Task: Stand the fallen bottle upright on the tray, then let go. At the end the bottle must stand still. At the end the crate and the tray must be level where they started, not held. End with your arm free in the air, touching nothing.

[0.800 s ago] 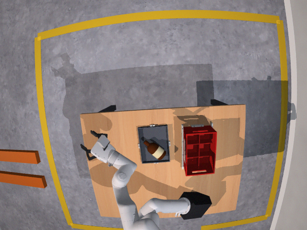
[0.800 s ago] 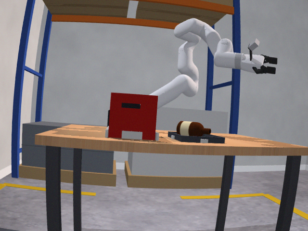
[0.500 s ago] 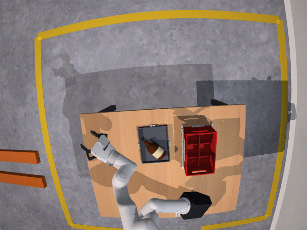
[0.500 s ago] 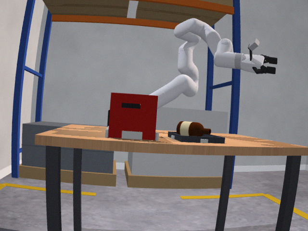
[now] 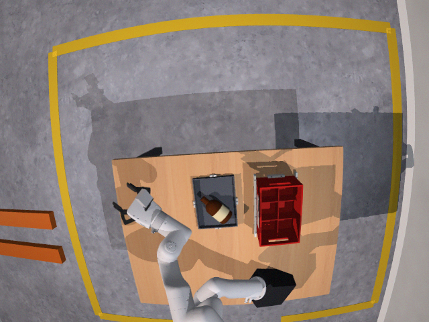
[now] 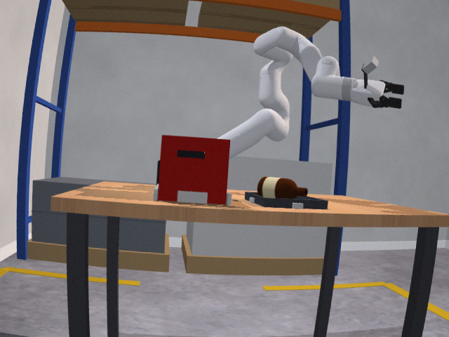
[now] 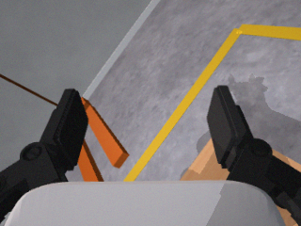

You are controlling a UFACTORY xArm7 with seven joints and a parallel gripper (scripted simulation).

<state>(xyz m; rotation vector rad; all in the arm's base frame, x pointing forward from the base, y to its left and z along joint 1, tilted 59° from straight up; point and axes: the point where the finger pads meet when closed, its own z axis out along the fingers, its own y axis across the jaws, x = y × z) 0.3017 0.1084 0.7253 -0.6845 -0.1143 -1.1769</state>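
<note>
Right now my hand is 350 mm to the left of the brown bottle, 310 mm above it and 50 mm past it. Round my hand: dark grey tray 350 mm to the right, 340 mm below, 30 mm behind; red crate 620 mm to the right, 270 mm below, 40 mm ahead.
</note>
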